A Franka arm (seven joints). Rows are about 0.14 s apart.
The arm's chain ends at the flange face. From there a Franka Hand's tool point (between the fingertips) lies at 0.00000 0.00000 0.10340 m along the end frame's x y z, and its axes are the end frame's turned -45 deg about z.
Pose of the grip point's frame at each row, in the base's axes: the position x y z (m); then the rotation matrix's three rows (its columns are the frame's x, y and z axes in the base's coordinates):
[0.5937 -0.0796 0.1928], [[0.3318 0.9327 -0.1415], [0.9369 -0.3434 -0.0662], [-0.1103 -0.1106 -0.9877]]
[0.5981 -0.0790 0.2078], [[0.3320 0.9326 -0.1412], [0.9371 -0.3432 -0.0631], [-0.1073 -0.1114 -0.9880]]
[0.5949 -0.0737 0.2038], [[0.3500 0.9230 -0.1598], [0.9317 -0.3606 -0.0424], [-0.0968 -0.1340 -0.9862]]
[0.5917 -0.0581 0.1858], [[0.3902 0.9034 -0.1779], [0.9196 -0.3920 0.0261], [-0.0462 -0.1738 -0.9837]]
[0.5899 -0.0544 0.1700], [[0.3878 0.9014 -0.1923], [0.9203 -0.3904 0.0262], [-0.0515 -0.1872 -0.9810]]
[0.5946 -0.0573 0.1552], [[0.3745 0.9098 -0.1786], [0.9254 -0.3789 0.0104], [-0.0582 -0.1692 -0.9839]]
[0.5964 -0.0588 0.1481], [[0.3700 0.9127 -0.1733], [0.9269 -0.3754 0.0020], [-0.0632 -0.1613 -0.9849]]
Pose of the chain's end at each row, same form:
[0.6083 -0.0728 0.2949], [[0.8941 0.4249 -0.1415], [0.4197 -0.9053 -0.0662], [-0.1562 -0.0002 -0.9877]]
[0.6127 -0.0725 0.3100], [[0.8942 0.4247 -0.1412], [0.4200 -0.9053 -0.0631], [-0.1546 -0.0029 -0.9880]]
[0.6114 -0.0693 0.3058], [[0.9001 0.4052 -0.1598], [0.4038 -0.9138 -0.0424], [-0.1632 -0.0263 -0.9862]]
[0.6101 -0.0608 0.2875], [[0.9147 0.3629 -0.1779], [0.3731 -0.9274 0.0261], [-0.1556 -0.0902 -0.9837]]
[0.6098 -0.0571 0.2714], [[0.9116 0.3632 -0.1923], [0.3747 -0.9268 0.0262], [-0.1688 -0.0960 -0.9810]]
[0.6131 -0.0584 0.2569], [[0.9081 0.3785 -0.1786], [0.3864 -0.9223 0.0104], [-0.1608 -0.0785 -0.9839]]
[0.6143 -0.0590 0.2499], [[0.9070 0.3837 -0.1733], [0.3900 -0.9209 0.0020], [-0.1587 -0.0694 -0.9849]]

